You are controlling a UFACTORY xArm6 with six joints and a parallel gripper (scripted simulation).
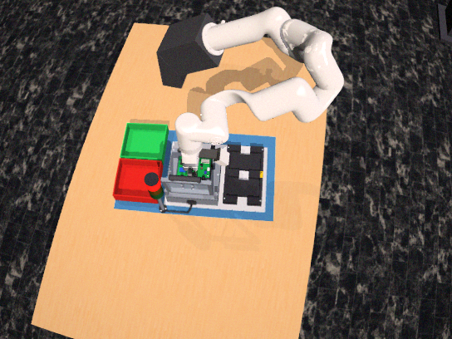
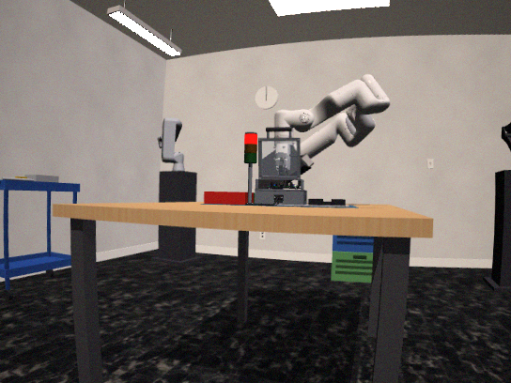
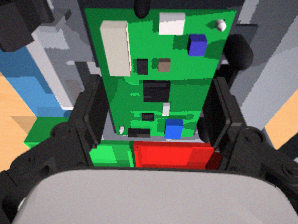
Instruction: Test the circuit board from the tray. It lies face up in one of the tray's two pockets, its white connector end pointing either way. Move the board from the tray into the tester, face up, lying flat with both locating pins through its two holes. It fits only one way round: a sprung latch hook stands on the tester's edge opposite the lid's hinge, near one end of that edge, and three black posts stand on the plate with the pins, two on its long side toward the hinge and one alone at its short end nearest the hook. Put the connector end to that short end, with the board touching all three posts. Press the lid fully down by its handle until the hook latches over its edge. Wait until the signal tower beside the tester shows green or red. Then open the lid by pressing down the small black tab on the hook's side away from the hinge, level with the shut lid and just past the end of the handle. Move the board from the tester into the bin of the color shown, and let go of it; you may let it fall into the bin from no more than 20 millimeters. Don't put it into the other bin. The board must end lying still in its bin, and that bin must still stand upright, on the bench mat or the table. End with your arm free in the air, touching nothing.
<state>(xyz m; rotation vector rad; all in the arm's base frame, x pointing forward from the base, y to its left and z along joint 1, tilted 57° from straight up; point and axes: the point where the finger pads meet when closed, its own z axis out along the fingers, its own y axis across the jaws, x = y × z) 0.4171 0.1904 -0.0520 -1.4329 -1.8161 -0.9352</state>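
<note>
Now: the tester plate 10 mm to the left of my hand and 10 mm below it. From my hand the other things lie so: tester lid 110 mm ahead, 100 mm above, 20 mm to the left; then black tab 70 mm behind, 40 mm to the left, 10 mm above; then red bin 190 mm to the right, 90 mm ahead, 70 mm below.
</note>
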